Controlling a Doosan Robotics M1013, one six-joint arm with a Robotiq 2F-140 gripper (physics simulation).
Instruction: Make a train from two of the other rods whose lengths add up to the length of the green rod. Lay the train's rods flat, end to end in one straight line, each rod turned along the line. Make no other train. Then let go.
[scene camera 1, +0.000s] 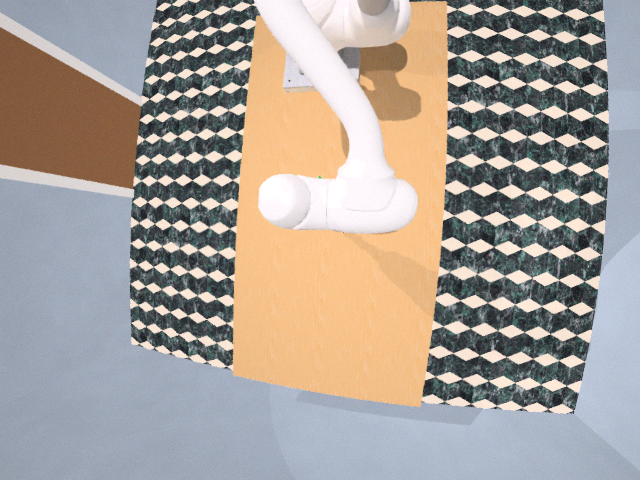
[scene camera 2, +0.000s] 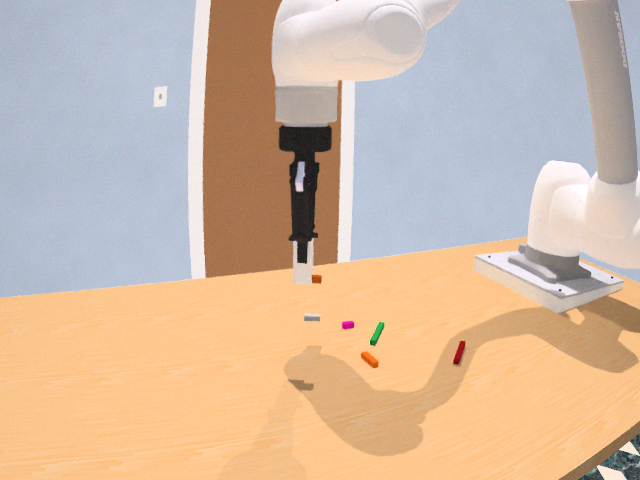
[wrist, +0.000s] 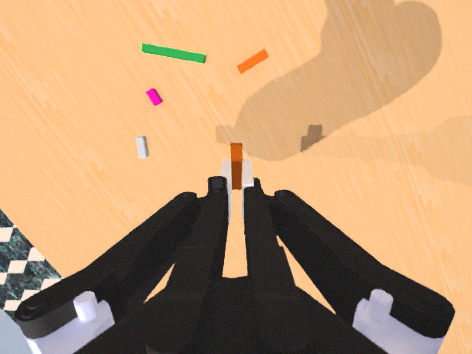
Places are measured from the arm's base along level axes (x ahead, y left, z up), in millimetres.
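Pixels of known places: gripper, between the fingertips: (scene camera 2: 303, 281) (wrist: 237, 172); arm's base, origin of its link: (scene camera 2: 549, 269).
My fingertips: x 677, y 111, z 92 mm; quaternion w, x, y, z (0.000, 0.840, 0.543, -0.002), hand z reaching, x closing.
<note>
For each thing: its middle in the pictures, then the offset to it from my fingertips. Level surfaces: height alone.
- second orange rod, middle of its body: (wrist: 252, 61) (scene camera 2: 369, 359) 91 mm back, 63 mm left, 121 mm down
- green rod, middle of its body: (wrist: 173, 53) (scene camera 2: 377, 333) 143 mm back, 23 mm right, 121 mm down
- short magenta rod, middle of its body: (wrist: 154, 97) (scene camera 2: 348, 325) 108 mm back, 72 mm right, 121 mm down
- light grey rod, middle of its body: (wrist: 142, 147) (scene camera 2: 312, 317) 57 mm back, 123 mm right, 121 mm down
- dark red rod, middle of its body: (scene camera 2: 459, 352) 242 mm back, 102 mm left, 121 mm down
- wooden table, height of its surface: 126 mm down
My gripper (scene camera 2: 302, 272) (wrist: 237, 172) is shut on an orange rod (scene camera 2: 316, 279) (wrist: 236, 151) and holds it above the table. A second orange rod (scene camera 2: 369, 359) (wrist: 252, 61) lies flat on the table, turned at an angle to the green rod (scene camera 2: 377, 333) (wrist: 173, 53) and apart from it. A short magenta rod (scene camera 2: 347, 324) (wrist: 154, 97) and a light grey rod (scene camera 2: 311, 317) (wrist: 142, 147) lie apart from each other. A dark red rod (scene camera 2: 459, 352) lies nearer the arm's base. In scene camera 1 the arm hides the gripper and most rods; a green speck shows beside it.
The wooden table (scene camera 1: 330, 320) (scene camera 2: 129, 361) bears the rods. The robot's base plate (scene camera 1: 298, 82) (scene camera 2: 560, 299) stands on it, to the right of the rods in scene camera 2. Shadows of the arm fall across the table, near the loose orange rod and the red rod.
</note>
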